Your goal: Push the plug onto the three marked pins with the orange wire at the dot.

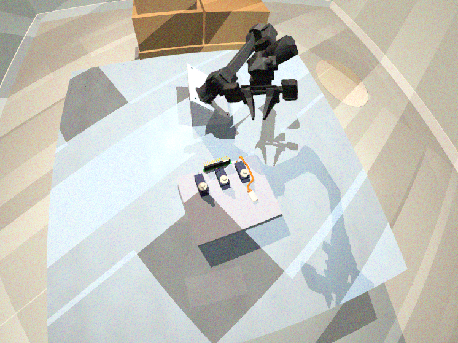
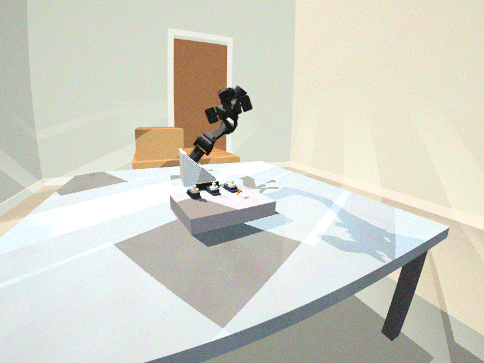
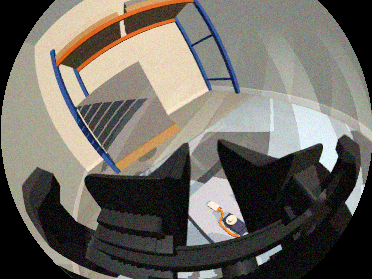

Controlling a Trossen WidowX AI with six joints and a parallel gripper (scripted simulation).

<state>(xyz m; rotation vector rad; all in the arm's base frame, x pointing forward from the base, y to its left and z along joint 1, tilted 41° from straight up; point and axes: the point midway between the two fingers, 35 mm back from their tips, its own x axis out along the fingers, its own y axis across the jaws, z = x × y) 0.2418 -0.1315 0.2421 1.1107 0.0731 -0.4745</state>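
Right now my gripper tip is 280 mm above the dark strip, 70 mm to the left of it and 40 mm past it. The rest, counted from my gripper tip: pale printed holder 320 mm below, 120 mm ahead, 70 mm to the right.
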